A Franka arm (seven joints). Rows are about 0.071 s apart.
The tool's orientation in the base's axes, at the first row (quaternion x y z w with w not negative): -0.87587 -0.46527 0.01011 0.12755
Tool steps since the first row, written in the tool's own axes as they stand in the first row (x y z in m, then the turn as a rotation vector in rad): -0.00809 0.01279 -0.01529 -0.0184 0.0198 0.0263; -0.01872 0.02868 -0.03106 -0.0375 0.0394 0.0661; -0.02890 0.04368 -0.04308 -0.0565 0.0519 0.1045; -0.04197 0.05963 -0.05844 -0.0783 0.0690 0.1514; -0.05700 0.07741 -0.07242 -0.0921 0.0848 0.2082; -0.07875 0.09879 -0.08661 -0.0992 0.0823 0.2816
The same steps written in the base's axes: 0.00789 -0.01672 0.01099 0.0021 -0.0200 -0.0319; 0.01693 -0.03728 0.02147 0.0017 -0.0376 -0.0769; 0.02498 -0.05620 0.02858 -0.0041 -0.0516 -0.1189; 0.03263 -0.07870 0.03840 -0.0090 -0.0685 -0.1704; 0.04046 -0.10348 0.04627 -0.0117 -0.0761 -0.2304; 0.04744 -0.13573 0.05282 -0.0278 -0.0648 -0.3016
